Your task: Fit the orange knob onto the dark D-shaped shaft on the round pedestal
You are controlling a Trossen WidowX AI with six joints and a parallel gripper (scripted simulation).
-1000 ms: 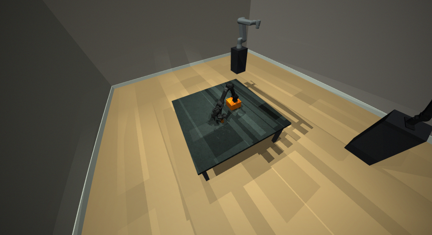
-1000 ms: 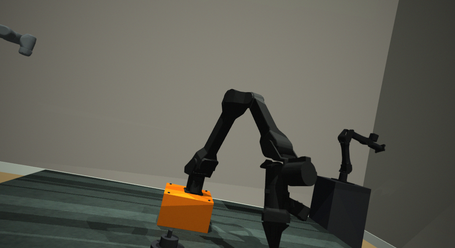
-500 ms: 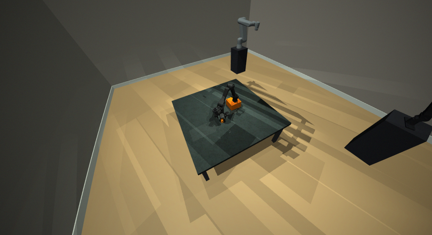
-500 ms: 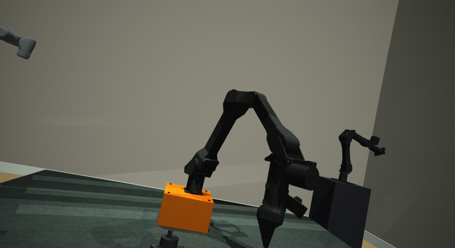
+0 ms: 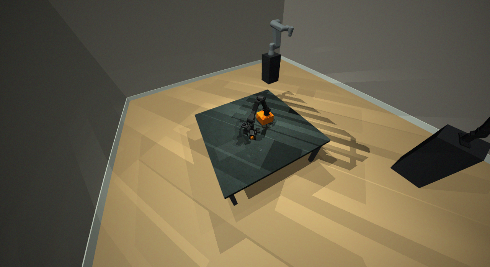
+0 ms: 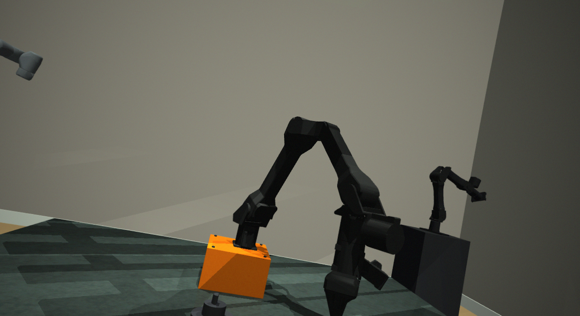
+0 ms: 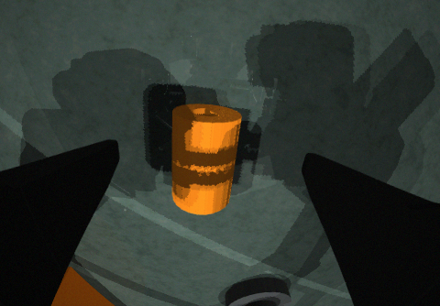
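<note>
Now: gripper tip 10 mm past the orange knob, 20 mm to the left of it and 30 mm above it. The rest, counted from my gripper tip: round dark pedestal 30 mm behind, 240 mm to the right, 20 mm below.
</note>
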